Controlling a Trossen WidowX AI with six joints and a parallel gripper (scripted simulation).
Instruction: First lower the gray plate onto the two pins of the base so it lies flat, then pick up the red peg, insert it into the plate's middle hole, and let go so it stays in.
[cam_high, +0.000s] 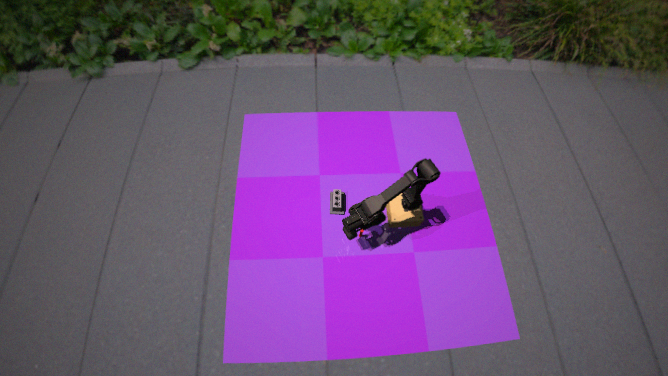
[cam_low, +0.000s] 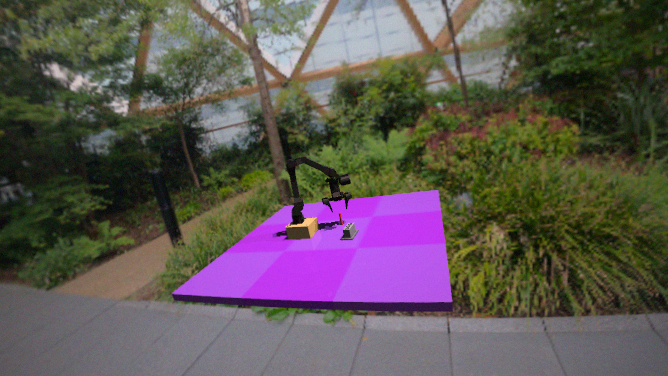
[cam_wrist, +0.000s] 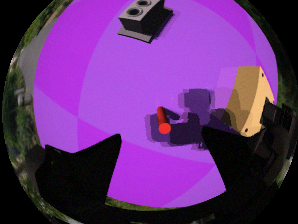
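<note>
My gripper tip is 50 mm above the red peg. The rest, counted from my gripper tip: gray plate: 70 mm ahead, 190 mm to the right, 50 mm below.
</note>
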